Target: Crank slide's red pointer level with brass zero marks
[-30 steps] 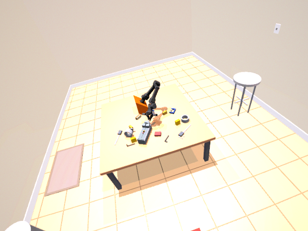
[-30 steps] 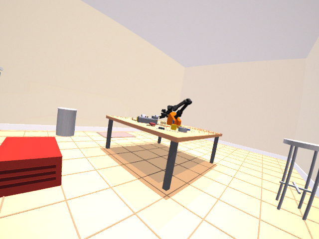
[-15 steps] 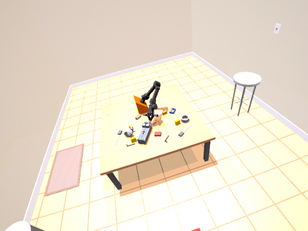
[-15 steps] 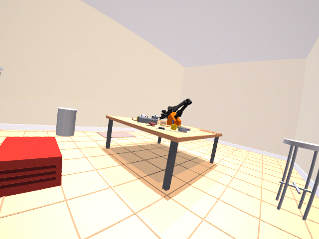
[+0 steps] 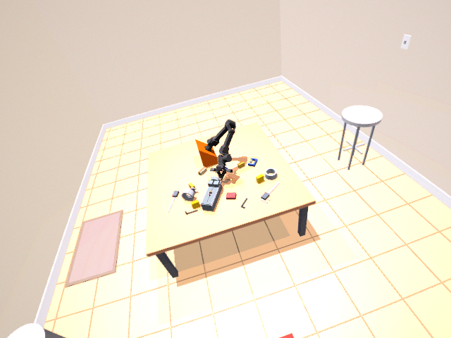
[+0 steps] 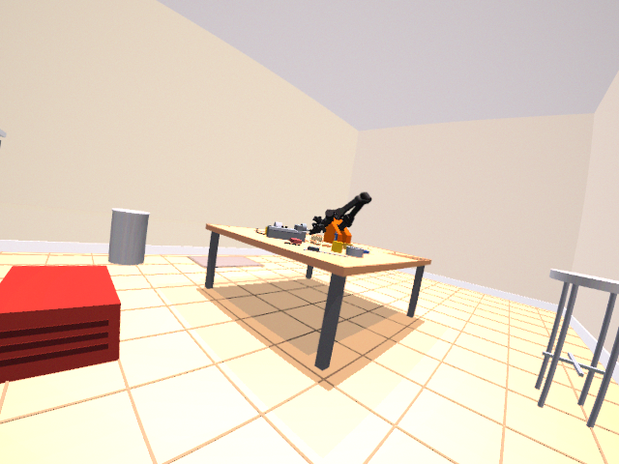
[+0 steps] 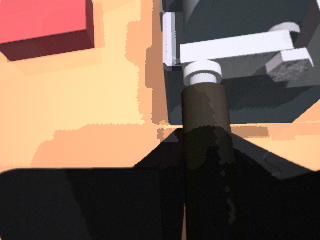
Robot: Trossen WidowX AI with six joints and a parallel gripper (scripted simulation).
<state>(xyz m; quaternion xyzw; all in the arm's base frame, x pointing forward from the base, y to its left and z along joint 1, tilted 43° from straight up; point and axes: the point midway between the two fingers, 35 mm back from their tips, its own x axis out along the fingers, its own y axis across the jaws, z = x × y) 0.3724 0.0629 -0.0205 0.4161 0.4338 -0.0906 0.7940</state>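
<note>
Now: the red pointer 15 cm ahead of my gripper tip, 12 cm to the right of it and 3 cm above it. Also, from my gripper tip: dark crank handle (2 cm behind, 1 cm to the left, 3 cm above); red block (17 cm ahead, 4 cm to the left, 5 cm below).
</note>
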